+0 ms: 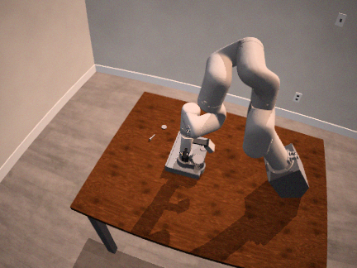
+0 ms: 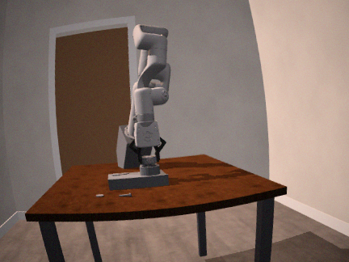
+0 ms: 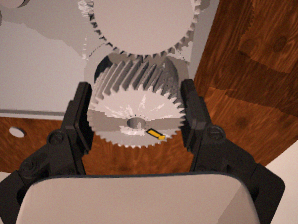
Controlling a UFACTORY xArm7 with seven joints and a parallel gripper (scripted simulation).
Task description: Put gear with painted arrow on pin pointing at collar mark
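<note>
Now: hand right at the toothed gear. Round my hand: small bolt (220 mm ahead, 120 mm to the right, 90 mm below); washer (220 mm to the right, 180 mm ahead, 100 mm below).
</note>
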